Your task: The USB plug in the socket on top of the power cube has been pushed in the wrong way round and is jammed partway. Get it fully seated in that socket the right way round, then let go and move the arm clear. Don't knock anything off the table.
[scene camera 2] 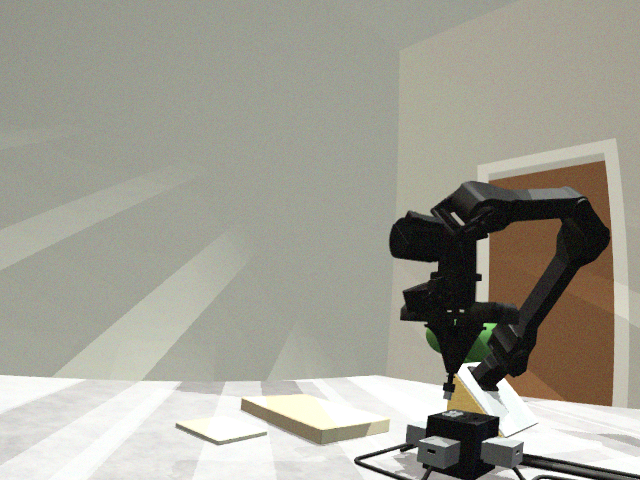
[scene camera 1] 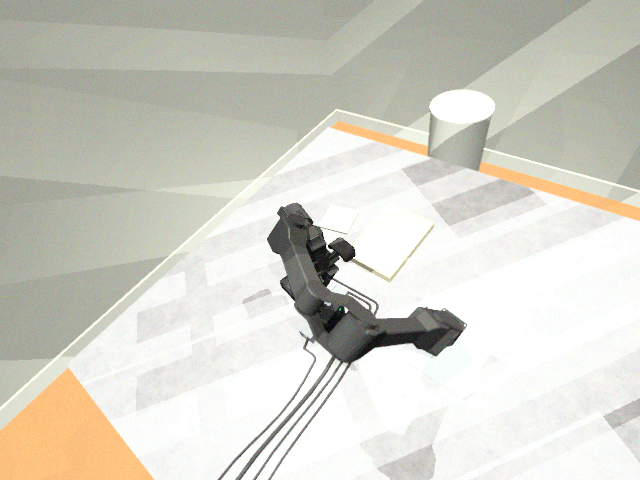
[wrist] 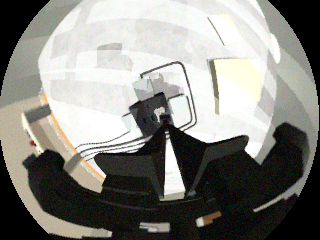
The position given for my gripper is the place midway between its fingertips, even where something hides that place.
My gripper (scene camera 2: 452, 373) carries a USB plug. I also see a cream board (scene camera 2: 320, 421), a white tile (scene camera 2: 220, 430) and a black power cube (wrist: 142, 111).
The cream board also shows in scene camera 1 (scene camera 1: 387, 243). The white tile shows as well in scene camera 1 (scene camera 1: 340, 219). My gripper is seen too in scene camera 1 (scene camera 1: 324, 286) and in the wrist view (wrist: 166, 128).
